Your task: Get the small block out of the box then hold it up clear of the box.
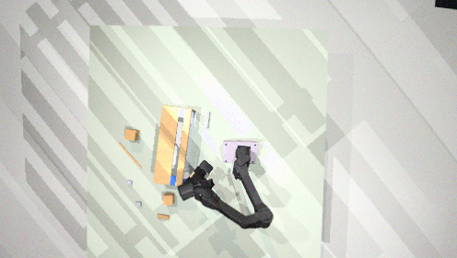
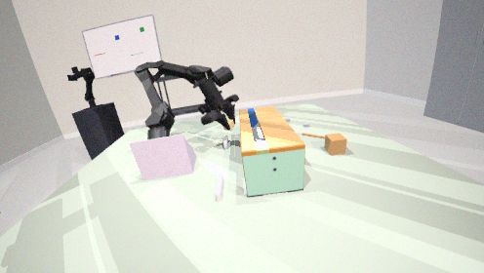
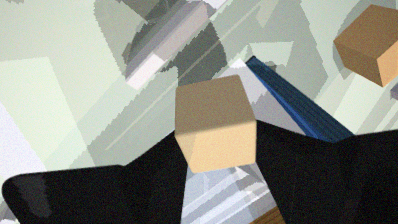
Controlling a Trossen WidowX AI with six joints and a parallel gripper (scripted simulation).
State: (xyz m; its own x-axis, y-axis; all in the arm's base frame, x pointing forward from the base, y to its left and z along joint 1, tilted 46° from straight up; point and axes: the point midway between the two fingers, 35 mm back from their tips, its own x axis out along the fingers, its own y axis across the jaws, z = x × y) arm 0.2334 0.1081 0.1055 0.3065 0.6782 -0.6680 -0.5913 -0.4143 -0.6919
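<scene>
Now: the tan block 1 cm to the left of my gripper tip, 1 cm behind it and 1 cm above it. The rest, counted from my gripper tip: box: 14 cm to the right, 6 cm ahead, 2 cm below; orange piece: 26 cm to the left, 15 cm ahead, 7 cm below; thin stick: 36 cm ahead, 7 cm below, 6 cm to the right.
</scene>
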